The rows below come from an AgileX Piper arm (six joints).
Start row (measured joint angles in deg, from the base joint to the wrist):
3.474 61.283 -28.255 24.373 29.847 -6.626
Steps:
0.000 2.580 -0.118 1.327 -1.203 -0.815
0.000 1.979 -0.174 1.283 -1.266 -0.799
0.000 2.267 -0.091 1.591 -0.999 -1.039
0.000 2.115 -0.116 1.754 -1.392 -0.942
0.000 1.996 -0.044 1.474 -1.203 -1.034
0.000 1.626 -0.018 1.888 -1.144 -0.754
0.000 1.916 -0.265 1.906 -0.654 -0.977
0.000 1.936 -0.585 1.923 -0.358 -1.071
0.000 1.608 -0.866 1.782 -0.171 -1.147
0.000 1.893 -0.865 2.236 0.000 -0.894
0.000 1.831 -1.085 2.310 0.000 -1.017
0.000 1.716 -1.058 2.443 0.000 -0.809
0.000 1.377 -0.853 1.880 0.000 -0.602
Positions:
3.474 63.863 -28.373 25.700 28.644 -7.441
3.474 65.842 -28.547 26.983 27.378 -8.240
3.474 68.109 -28.638 28.574 26.379 -9.279
3.474 70.224 -28.754 30.328 24.987 -10.221
3.474 72.220 -28.798 31.802 23.784 -11.255
3.474 73.846 -28.816 33.690 22.640 -12.009
3.474 75.762 -29.081 35.596 21.986 -12.986
3.474 77.698 -29.666 37.519 21.628 -14.057
3.474 79.306 -30.532 39.301 21.457 -15.204
3.474 81.199 -31.397 41.537 21.457 -16.098
3.474 83.030 -32.482 43.847 21.457 -17.115
3.474 84.746 -33.540 46.290 21.457 -17.924
3.474 86.123 -34.393 48.170 21.457 -18.526

